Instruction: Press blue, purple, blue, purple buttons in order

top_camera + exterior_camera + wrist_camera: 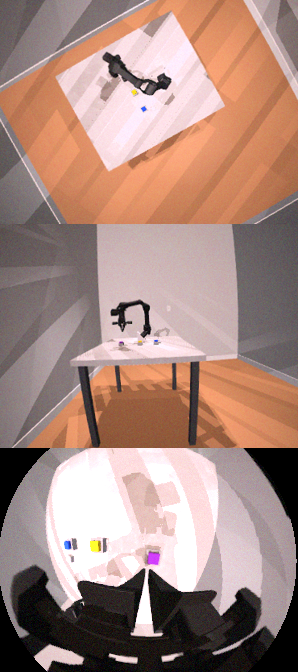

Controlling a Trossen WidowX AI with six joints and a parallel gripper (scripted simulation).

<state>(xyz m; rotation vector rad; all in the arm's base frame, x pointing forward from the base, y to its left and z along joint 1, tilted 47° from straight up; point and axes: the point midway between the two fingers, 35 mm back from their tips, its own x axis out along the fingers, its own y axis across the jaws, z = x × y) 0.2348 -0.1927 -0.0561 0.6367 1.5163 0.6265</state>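
Right now the purple button is 100 mm below my gripper tip, 20 mm to the right of it and 10 mm behind it. From my gripper tip the other things lie so: blue button (320 mm to the left, 100 mm below, 10 mm ahead); yellow button (160 mm to the left, 100 mm below, 10 mm ahead).
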